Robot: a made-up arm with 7 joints.
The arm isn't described. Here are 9 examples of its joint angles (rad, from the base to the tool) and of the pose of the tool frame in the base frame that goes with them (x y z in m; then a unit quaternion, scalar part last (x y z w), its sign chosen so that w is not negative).
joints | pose
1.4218 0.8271 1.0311 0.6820 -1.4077 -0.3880 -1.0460 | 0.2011 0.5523 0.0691 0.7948 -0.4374 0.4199 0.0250
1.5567 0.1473 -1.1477 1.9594 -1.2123 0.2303 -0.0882 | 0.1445 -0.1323 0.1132 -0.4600 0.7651 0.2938 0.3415
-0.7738 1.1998 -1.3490 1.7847 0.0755 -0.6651 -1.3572 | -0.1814 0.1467 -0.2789 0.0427 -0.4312 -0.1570 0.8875
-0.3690 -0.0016 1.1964 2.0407 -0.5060 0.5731 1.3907 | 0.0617 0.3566 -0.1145 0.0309 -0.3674 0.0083 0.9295
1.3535 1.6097 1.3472 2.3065 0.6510 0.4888 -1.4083 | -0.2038 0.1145 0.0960 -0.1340 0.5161 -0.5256 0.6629
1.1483 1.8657 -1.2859 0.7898 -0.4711 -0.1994 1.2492 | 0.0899 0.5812 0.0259 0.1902 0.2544 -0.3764 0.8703
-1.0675 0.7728 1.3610 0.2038 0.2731 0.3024 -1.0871 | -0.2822 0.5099 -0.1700 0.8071 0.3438 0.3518 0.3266
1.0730 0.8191 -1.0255 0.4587 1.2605 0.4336 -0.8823 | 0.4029 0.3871 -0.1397 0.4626 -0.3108 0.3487 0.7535
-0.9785 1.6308 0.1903 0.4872 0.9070 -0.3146 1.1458 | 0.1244 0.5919 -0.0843 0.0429 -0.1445 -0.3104 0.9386
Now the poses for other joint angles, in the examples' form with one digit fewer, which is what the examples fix.
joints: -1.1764 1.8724 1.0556 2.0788 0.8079 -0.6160 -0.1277
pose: 0.274 0.107 -0.027 -0.137 -0.808 -0.468 0.330
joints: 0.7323 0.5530 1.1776 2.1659 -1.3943 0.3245 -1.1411
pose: 0.019 0.329 0.122 -0.825 0.020 -0.458 0.331
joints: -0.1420 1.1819 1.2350 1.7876 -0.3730 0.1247 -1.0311
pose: 0.125 0.356 0.184 -0.798 0.539 -0.201 0.179
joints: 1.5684 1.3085 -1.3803 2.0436 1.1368 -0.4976 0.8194
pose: 0.278 0.117 0.050 -0.288 -0.654 -0.664 0.222
